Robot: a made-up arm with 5 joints.
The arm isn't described. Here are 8 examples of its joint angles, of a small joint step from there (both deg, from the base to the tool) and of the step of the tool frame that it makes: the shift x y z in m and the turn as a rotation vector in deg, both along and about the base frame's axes.
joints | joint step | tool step
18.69 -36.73 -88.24 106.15 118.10 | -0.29 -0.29 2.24 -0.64 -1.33 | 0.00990 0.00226 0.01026 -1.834 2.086 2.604
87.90 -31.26 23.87 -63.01 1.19 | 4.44 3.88 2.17 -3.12 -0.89 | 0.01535 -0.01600 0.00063 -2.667 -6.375 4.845
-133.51 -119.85 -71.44 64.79 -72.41 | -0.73 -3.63 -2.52 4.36 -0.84 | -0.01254 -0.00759 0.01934 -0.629 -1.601 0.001
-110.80 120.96 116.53 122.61 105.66 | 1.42 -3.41 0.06 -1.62 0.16 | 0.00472 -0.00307 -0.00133 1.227 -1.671 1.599
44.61 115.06 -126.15 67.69 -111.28 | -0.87 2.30 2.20 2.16 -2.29 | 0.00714 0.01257 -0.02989 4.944 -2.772 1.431
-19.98 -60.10 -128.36 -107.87 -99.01 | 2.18 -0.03 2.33 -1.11 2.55 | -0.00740 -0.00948 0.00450 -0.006 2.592 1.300
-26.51 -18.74 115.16 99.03 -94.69 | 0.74 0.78 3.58 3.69 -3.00 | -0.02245 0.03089 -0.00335 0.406 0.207 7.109
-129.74 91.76 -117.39 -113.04 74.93 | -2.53 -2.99 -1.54 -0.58 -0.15 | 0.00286 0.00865 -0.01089 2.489 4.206 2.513
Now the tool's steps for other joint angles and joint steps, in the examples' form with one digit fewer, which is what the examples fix.
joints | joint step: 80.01 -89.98 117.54 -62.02 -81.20 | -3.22 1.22 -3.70 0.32 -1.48
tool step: -0.0183 0.0028 0.0059 -0.45 -1.79 1.35
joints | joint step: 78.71 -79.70 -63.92 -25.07 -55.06 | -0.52 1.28 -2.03 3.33 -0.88
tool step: 0.0059 0.0008 -0.0078 3.30 -1.41 3.36
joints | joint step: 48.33 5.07 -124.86 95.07 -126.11 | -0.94 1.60 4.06 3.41 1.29
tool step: -0.0034 -0.0336 -0.0077 1.13 -1.06 5.11
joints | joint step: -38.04 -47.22 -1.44 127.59 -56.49 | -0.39 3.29 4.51 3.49 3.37
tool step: 0.0201 -0.0224 -0.0253 0.16 4.17 -1.58
